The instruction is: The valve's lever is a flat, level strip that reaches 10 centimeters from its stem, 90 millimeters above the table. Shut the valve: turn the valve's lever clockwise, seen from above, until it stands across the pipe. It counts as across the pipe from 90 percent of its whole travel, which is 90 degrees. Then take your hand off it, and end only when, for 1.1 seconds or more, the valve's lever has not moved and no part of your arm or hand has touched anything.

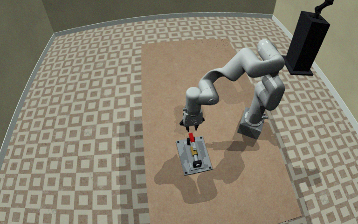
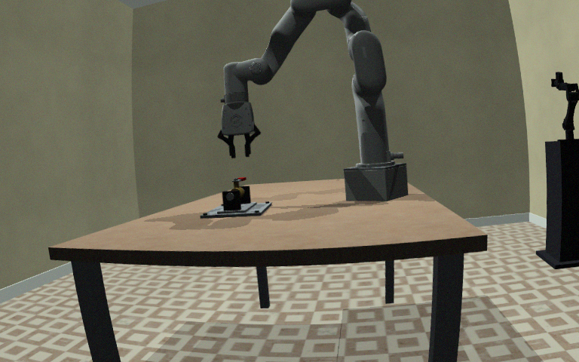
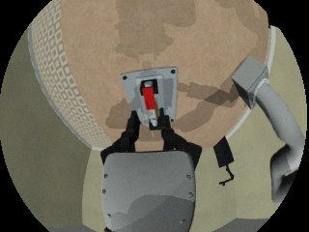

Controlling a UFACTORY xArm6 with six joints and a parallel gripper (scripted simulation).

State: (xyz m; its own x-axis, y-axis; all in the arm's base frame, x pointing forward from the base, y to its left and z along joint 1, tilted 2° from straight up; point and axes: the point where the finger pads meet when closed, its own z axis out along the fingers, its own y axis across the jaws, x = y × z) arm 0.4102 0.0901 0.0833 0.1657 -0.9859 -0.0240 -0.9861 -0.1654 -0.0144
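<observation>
The red lever lies 80 mm below my hand, 50 mm to the left of it and 10 mm behind it. From my hand the other things lie so: base plate: 170 mm below, 90 mm to the left, 10 mm behind.
</observation>
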